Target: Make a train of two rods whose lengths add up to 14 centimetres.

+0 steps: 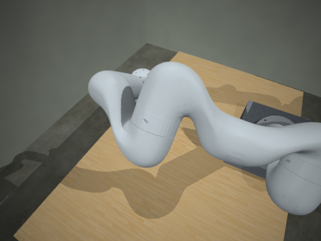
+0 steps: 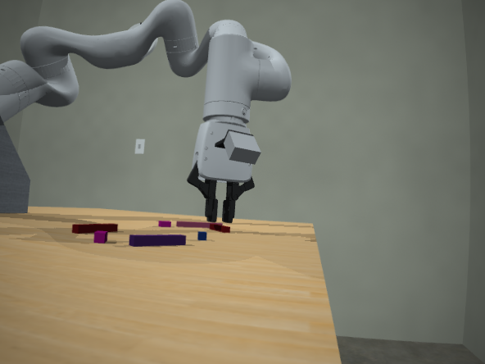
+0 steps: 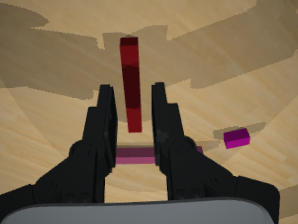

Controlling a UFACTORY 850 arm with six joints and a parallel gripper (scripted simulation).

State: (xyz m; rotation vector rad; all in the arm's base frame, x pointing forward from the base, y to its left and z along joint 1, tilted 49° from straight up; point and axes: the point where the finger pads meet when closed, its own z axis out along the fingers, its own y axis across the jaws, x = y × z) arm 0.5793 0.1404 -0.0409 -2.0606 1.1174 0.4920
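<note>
Now: the red rod 3 cm below my hand. From my hand the other things lie so: pink rod 5 cm to the left, 5 cm behind, 3 cm below; then purple rod 26 cm to the right, 3 cm below, 1 cm behind; then blue cube 17 cm to the right, 3 cm below, 1 cm ahead.
</note>
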